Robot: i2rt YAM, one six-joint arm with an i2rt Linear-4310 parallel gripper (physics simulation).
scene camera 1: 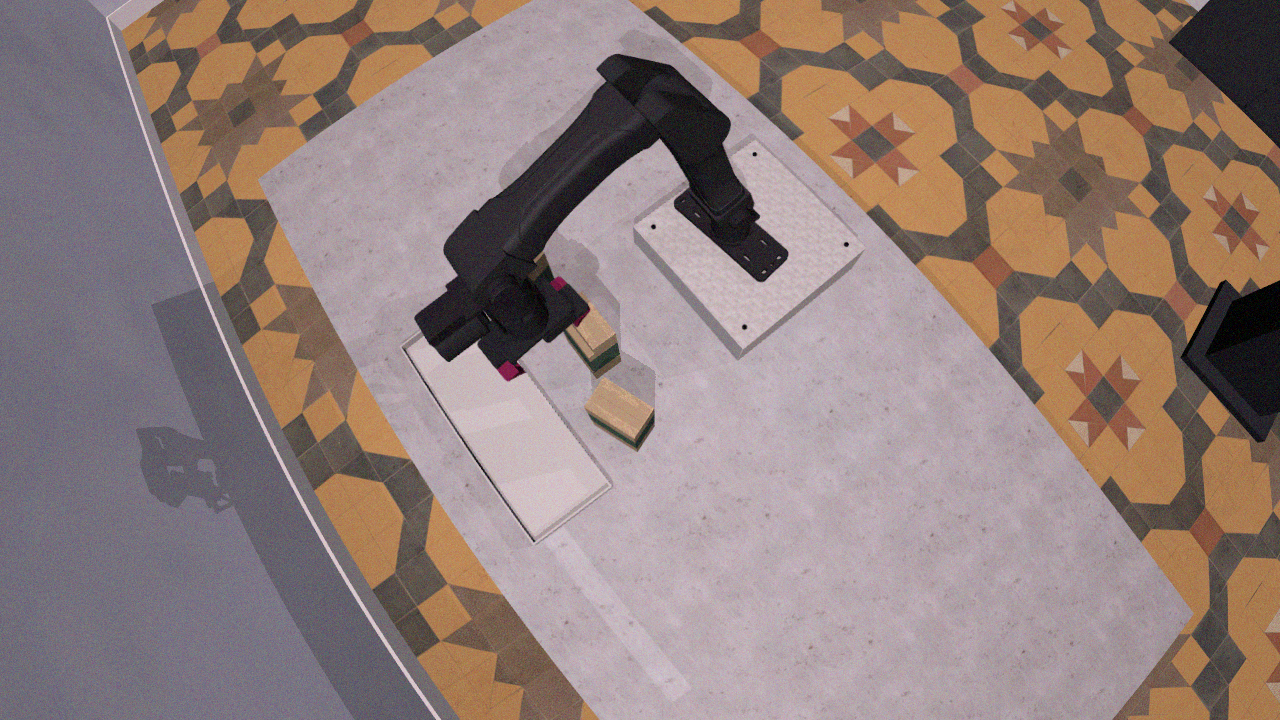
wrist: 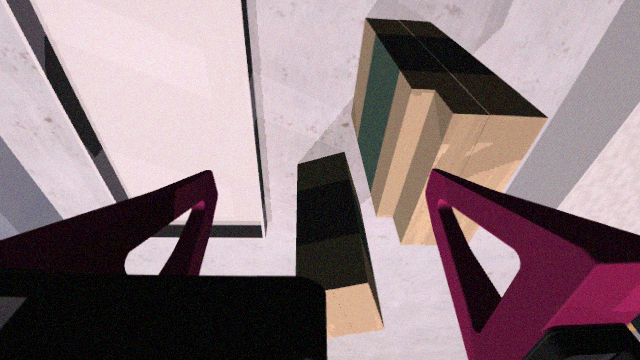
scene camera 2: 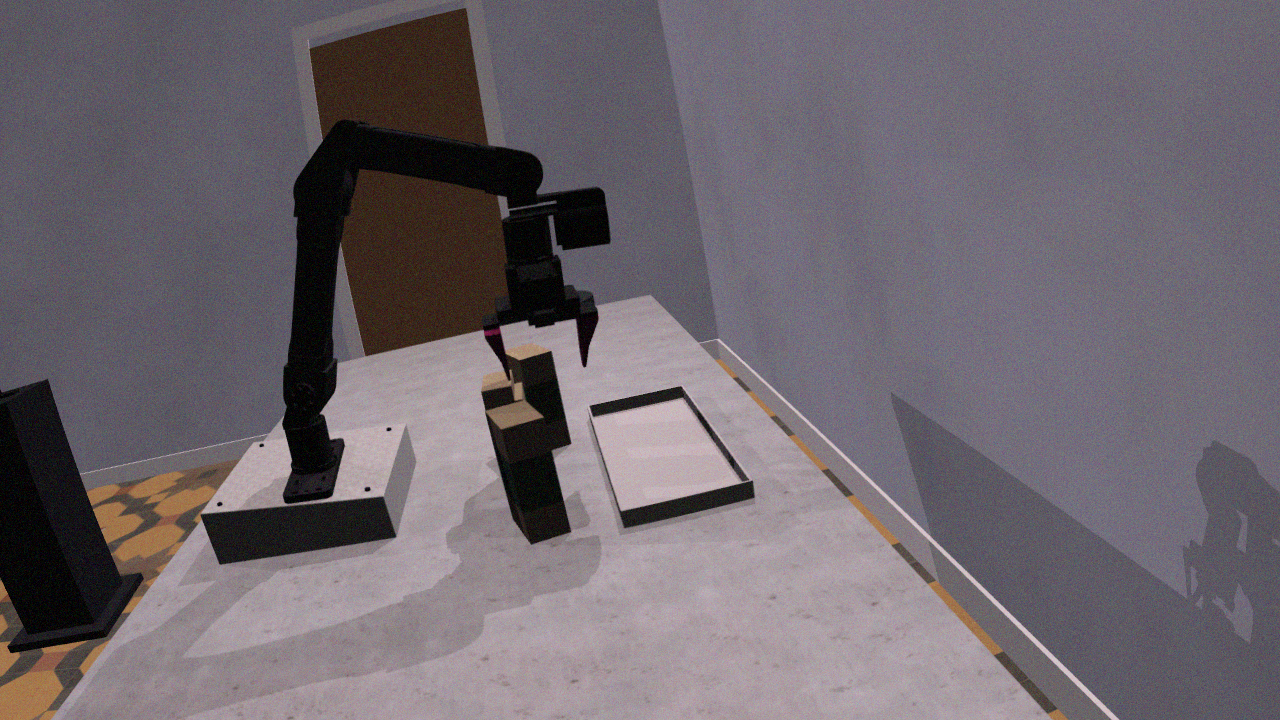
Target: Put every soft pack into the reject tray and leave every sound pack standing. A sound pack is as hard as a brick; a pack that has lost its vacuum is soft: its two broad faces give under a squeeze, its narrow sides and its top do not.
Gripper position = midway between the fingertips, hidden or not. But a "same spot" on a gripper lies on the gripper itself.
my gripper: scene camera 1 548,346; wrist; scene camera 2
reject tray: scene camera 1; wrist; scene camera 2 664,459
same spot on my gripper: (wrist: 71,288) = (scene camera 2: 575,316)
same spot on reject tray: (scene camera 1: 538,469) = (wrist: 184,166)
